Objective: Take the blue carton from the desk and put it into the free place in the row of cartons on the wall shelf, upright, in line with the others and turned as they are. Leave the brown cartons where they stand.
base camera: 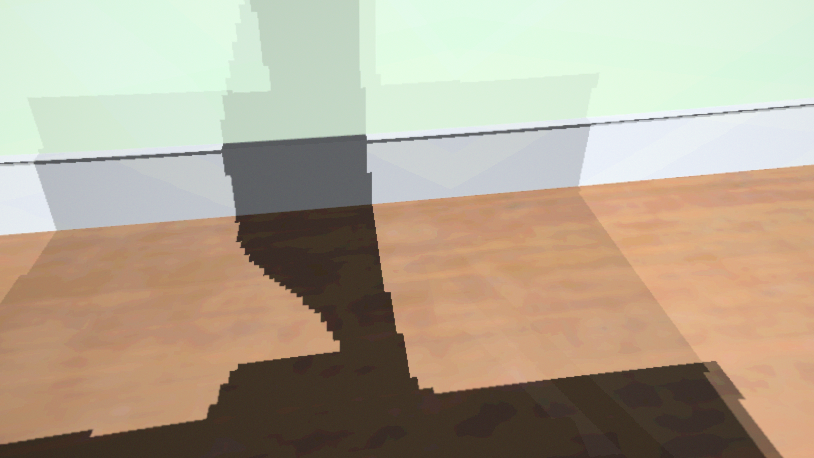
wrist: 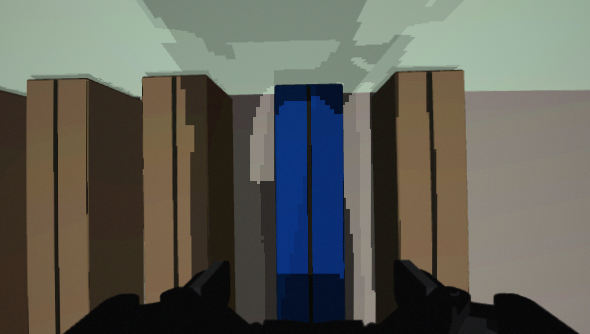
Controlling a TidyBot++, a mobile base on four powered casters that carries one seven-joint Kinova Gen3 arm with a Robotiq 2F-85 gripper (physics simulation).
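The blue carton (wrist: 295, 190) stands upright in the row on the wall shelf (wrist: 525, 200), between two brown cartons, with a gap on each side and touching neither. Its narrow face with a dark stripe is turned to the camera, as are those of the brown cartons (wrist: 160, 175) (wrist: 415, 175) beside it. Its foot is hidden at the bottom of the wrist view. My gripper (wrist: 311, 278) is open and empty, its fingers apart in front of the blue carton, one towards each side. The cartons and the gripper do not show in the base camera view.
Another brown carton (wrist: 72, 200) stands further left, and part of one more (wrist: 11, 200) shows at the left edge. A pale green wall (wrist: 525, 45) (base camera: 683, 45) rises behind. The base camera view shows a white skirting (base camera: 683, 142) and wooden floor (base camera: 483, 284) with dark shadows.
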